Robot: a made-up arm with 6 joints.
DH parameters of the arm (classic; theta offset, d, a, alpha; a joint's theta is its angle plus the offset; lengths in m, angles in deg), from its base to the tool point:
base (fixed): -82.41 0 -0.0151 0
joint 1: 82.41 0.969 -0.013 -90
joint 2: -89.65 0 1.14 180
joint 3: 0.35 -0.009 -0.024 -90
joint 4: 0 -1.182 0.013 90
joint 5: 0 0.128 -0.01 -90
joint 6: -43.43 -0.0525 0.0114 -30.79
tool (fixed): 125.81 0.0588 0 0
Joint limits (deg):
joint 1: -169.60..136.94
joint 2: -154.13..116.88
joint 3: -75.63..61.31
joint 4: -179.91..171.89
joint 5: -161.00..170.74
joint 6: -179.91..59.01
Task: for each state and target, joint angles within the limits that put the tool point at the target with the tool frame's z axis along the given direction. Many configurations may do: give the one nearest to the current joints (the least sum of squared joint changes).
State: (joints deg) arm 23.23 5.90 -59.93 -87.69 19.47 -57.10
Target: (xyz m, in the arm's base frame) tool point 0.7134 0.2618 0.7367 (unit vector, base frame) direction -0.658 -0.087 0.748
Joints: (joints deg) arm 22.26 32.86 -41.84 -76.83 38.54 -93.23
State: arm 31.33 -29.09 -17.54 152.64 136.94 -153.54
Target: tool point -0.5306 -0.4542 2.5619 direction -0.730 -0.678 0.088
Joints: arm 55.11 -66.77 4.55 161.89 83.14 -122.23
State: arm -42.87 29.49 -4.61 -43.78 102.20 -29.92
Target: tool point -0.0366 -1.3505 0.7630 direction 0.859 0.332 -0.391
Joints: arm -88.34 44.27 -10.33 -49.59 127.01 -23.61
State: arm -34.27 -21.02 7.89 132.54 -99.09 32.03
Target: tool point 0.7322 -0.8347 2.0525 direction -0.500 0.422 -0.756
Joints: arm -54.20 -2.64 -5.93 153.20 -54.82 56.61
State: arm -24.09 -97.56 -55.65 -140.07 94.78 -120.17
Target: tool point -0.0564 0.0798 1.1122 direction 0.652 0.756 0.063
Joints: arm -23.91 -136.30 -74.76 -107.13 111.27 -122.21
